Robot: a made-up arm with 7 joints. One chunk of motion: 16 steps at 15 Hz.
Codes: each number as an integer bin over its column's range. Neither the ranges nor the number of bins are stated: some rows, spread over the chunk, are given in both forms.
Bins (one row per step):
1: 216 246 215 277 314 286
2: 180 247 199 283 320 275
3: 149 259 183 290 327 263
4: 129 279 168 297 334 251
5: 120 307 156 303 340 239
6: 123 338 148 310 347 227
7: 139 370 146 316 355 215
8: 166 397 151 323 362 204
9: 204 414 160 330 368 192
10: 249 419 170 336 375 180
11: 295 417 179 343 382 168
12: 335 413 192 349 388 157
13: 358 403 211 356 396 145
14: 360 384 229 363 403 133
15: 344 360 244 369 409 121
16: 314 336 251 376 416 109
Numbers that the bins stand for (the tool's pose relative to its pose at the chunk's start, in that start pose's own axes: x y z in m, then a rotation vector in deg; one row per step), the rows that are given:
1: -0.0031 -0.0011 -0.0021 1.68 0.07 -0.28
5: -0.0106 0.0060 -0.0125 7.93 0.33 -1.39
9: -0.0040 0.0186 -0.0118 14.43 0.60 -2.49
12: 0.0062 0.0185 -0.0062 19.01 0.80 -3.31
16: 0.0046 0.0095 0.0042 25.50 1.07 -4.44
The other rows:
2: -0.0059 -0.0010 -0.0050 3.12 0.13 -0.54
3: -0.0083 0.0004 -0.0078 4.80 0.20 -0.82
4: -0.0099 0.0028 -0.0104 6.49 0.27 -1.11
6: -0.0104 0.0097 -0.0139 9.62 0.40 -1.67
7: -0.0091 0.0134 -0.0143 11.06 0.47 -1.95
8: -0.0070 0.0166 -0.0134 12.75 0.54 -2.21
10: -0.0005 0.0192 -0.0101 15.88 0.67 -2.77
11: 0.0031 0.0190 -0.0085 17.56 0.74 -3.05
13: 0.0080 0.0173 -0.0028 20.69 0.87 -3.59
14: 0.0082 0.0151 0.0003 22.38 0.94 -3.88
15: 0.0069 0.0123 0.0030 23.82 1.00 -4.16

